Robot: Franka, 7 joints.
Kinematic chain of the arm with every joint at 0, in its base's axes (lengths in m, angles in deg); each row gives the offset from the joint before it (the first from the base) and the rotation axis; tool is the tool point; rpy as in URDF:
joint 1: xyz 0 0 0.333 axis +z
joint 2: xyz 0 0 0 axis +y
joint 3: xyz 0 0 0.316 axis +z
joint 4: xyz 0.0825 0 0 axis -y
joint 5: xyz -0.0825 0 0.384 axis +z
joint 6: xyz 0 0 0 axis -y
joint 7: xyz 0.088 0 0 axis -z
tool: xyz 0 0 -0.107 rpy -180 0 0
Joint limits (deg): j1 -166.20..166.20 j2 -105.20..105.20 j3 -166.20..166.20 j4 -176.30..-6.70 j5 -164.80..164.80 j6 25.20..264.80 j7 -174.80..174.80
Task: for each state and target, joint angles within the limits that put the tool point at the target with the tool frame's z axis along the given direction. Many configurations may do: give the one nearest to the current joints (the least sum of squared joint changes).
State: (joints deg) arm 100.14 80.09 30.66 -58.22 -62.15 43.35 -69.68
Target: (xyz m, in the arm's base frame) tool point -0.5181 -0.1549 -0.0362 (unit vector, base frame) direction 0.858 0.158 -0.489
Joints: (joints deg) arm 149.53 97.32 63.50 -77.98 -55.50 67.99 -69.68
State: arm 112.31 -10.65 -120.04 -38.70 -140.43 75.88 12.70
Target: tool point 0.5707 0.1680 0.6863 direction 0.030 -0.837 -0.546
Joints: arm 163.43 -36.02 -100.09 -61.07 -97.13 42.35 12.70
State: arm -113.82 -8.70 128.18 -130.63 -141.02 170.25 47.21
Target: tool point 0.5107 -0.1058 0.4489 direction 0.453 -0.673 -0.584
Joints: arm -129.03 16.84 121.96 -130.12 -83.43 131.22 47.21
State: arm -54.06 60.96 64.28 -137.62 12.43 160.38 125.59
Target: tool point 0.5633 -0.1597 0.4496 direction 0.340 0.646 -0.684
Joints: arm -96.78 42.37 90.92 -115.01 2.88 130.17 125.59
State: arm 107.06 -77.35 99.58 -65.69 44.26 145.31 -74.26
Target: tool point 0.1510 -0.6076 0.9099 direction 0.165 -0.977 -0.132
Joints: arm 131.60 -37.05 106.78 -33.45 56.20 137.00 -74.26
